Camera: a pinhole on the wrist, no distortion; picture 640 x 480 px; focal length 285.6 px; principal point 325.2 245.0 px. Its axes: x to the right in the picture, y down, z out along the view. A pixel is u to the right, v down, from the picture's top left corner.
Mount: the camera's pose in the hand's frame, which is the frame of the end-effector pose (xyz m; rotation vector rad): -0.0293 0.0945 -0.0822 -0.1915 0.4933 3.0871
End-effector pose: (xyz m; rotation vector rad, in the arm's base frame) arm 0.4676 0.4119 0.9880 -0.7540 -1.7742 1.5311
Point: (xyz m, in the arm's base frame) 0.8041 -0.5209 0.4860
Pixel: outside the picture
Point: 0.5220 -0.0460 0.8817
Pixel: 609.8 385.8
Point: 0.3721 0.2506 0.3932
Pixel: 365.5 24.1
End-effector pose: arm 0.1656 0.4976 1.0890 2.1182 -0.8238 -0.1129
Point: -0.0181 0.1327 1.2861
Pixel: 172.6 63.6
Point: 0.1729 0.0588 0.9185
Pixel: 107.6 365.7
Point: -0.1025 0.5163 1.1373
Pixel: 600.5 207.9
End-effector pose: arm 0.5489 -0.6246 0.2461 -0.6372 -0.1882 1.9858
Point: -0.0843 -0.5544 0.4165
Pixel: 166.8 188.0
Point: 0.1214 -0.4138 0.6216
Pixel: 172.9 345.6
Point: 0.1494 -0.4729 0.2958
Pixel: 44.0 229.8
